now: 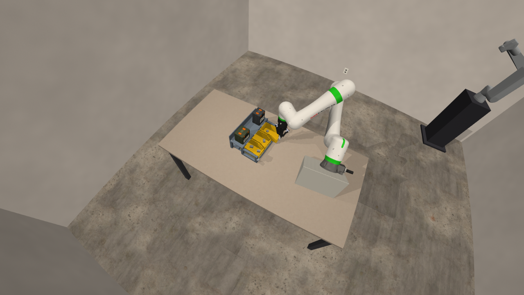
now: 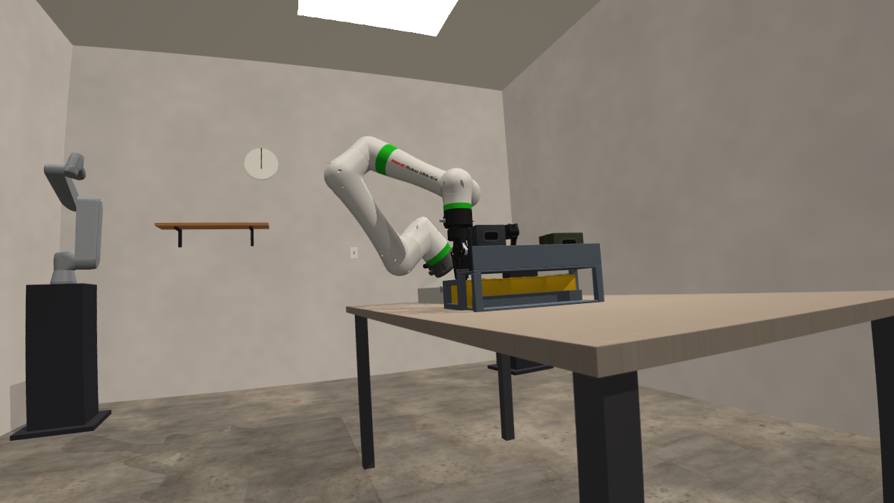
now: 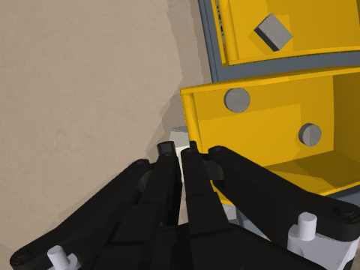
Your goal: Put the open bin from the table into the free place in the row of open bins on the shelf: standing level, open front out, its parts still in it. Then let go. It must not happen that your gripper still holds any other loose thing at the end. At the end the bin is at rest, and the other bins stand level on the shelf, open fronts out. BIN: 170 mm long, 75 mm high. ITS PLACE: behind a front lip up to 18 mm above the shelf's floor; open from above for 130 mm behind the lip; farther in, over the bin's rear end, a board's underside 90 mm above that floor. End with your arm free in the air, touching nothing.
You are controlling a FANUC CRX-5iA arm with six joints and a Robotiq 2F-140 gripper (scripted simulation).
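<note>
The shelf lip lies 6 cm ahead of my hand, 10 cm to the left of it and 4 cm below it. Also, from my hand: grey shelf floor: 19 cm ahead, 8 cm to the left, 5 cm below.
</note>
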